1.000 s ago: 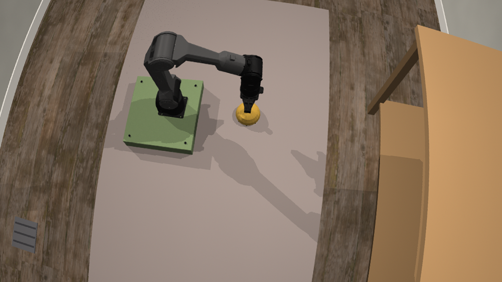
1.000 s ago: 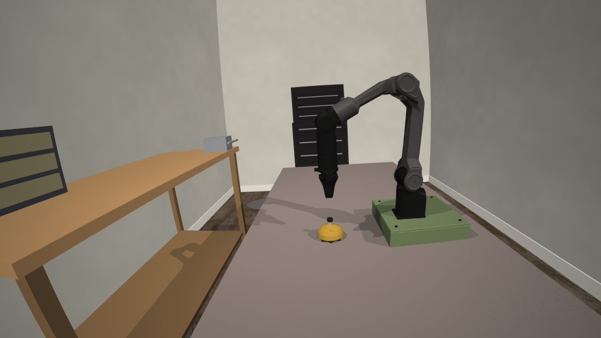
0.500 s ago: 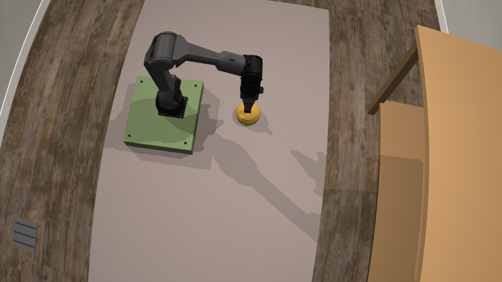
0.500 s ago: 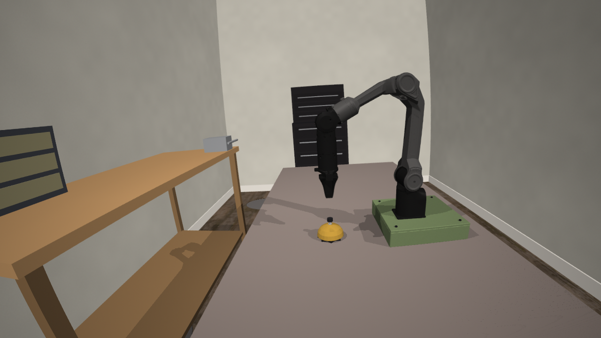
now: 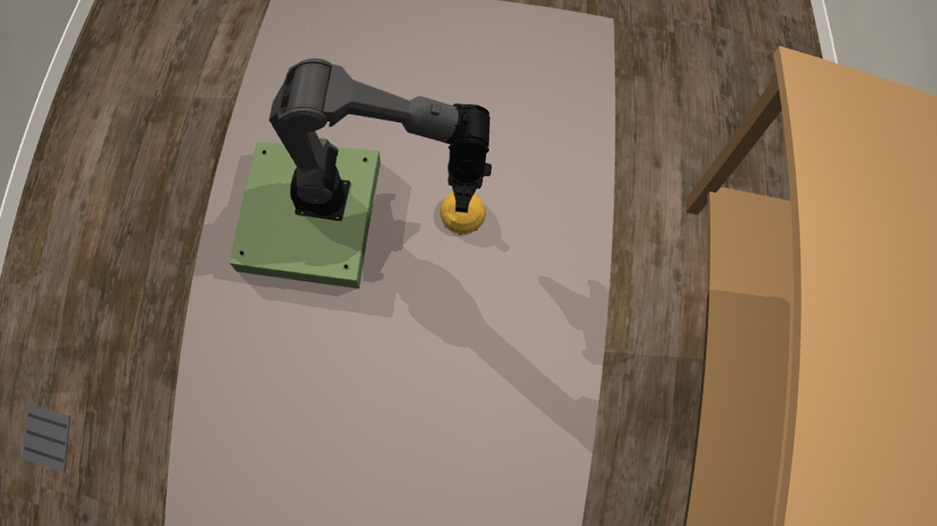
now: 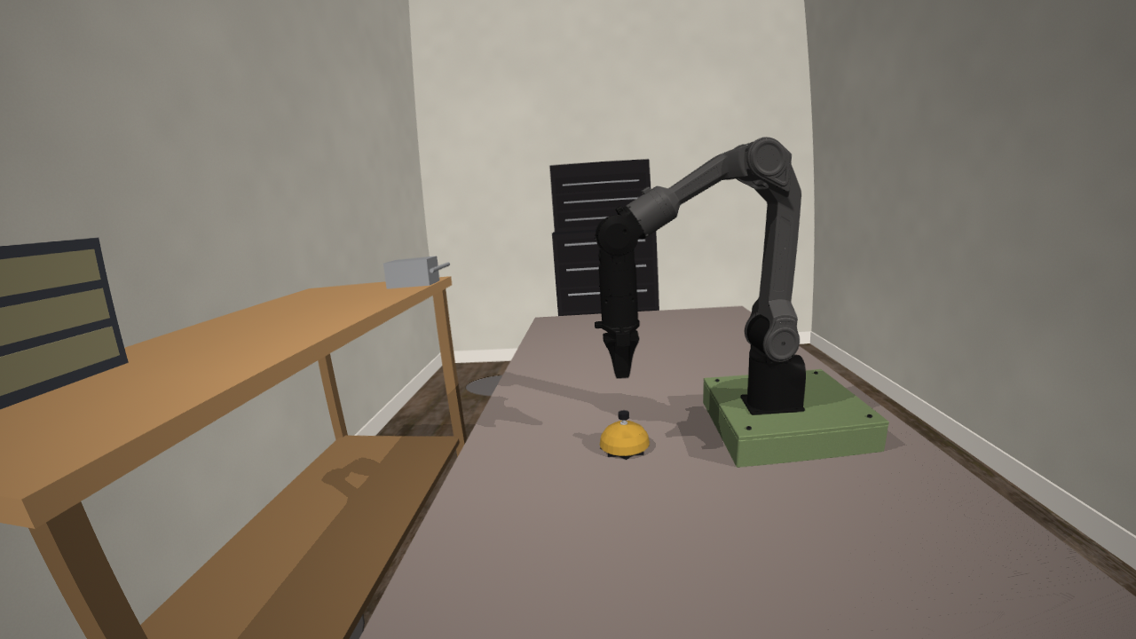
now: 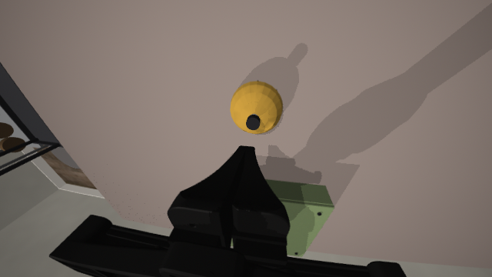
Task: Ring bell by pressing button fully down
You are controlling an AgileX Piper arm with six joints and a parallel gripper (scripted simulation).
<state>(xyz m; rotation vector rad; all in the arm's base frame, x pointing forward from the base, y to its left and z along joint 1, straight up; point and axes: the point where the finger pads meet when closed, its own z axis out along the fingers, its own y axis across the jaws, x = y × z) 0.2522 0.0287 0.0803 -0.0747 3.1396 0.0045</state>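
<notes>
The black button lies 80 mm below my hand. From my hand the other things lie so: yellow dome bell (90 mm below).
</notes>
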